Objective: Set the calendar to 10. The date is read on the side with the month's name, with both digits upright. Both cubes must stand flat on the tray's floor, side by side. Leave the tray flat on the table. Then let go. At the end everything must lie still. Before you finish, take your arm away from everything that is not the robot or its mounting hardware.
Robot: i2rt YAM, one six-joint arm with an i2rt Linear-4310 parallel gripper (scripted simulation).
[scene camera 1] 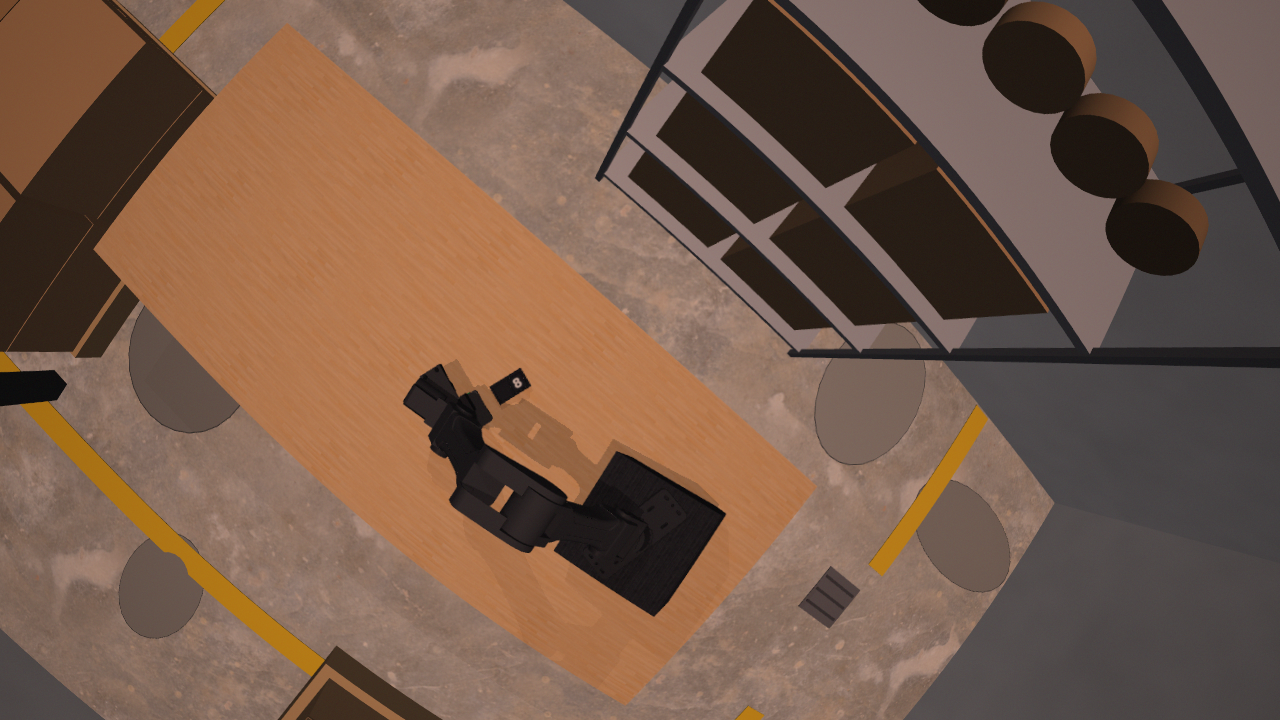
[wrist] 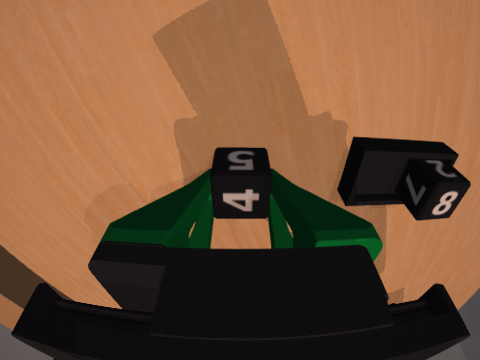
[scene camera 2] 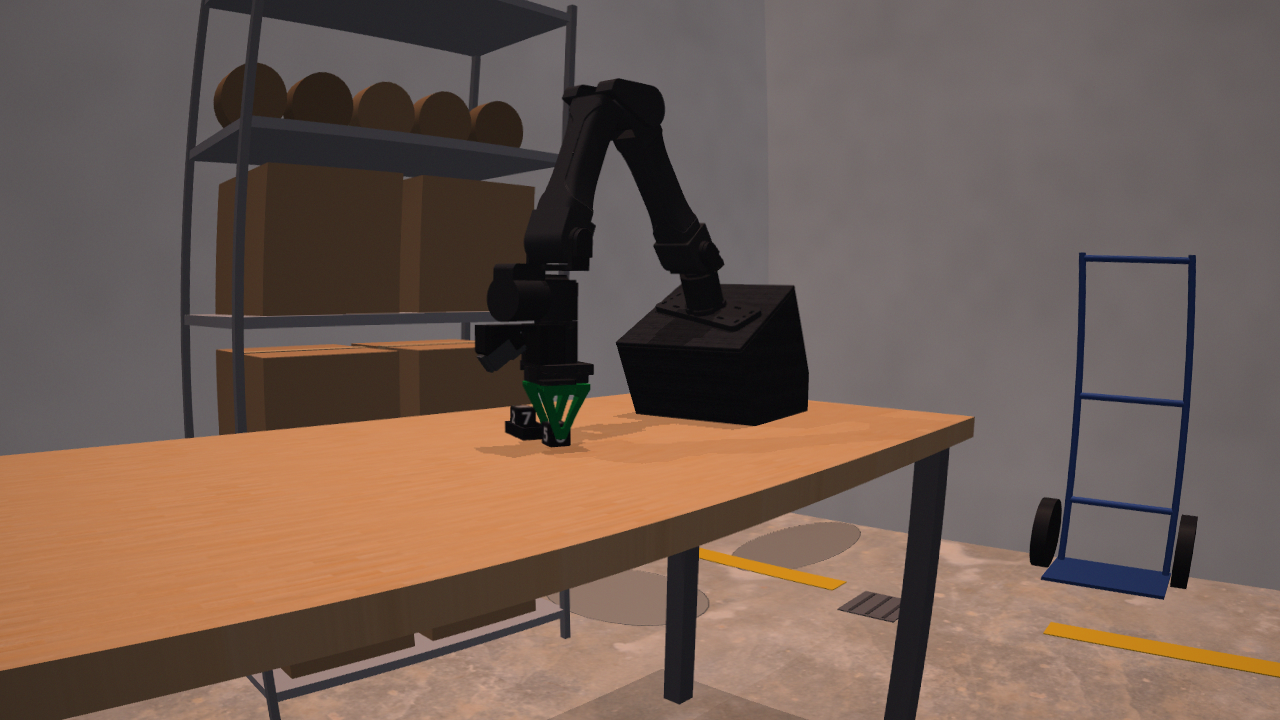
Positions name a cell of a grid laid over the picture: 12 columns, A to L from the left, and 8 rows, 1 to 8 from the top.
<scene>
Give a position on a black tray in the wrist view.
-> J4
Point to a black cube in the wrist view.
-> G4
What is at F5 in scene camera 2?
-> The gripper.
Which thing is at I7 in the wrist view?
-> The gripper.
</scene>
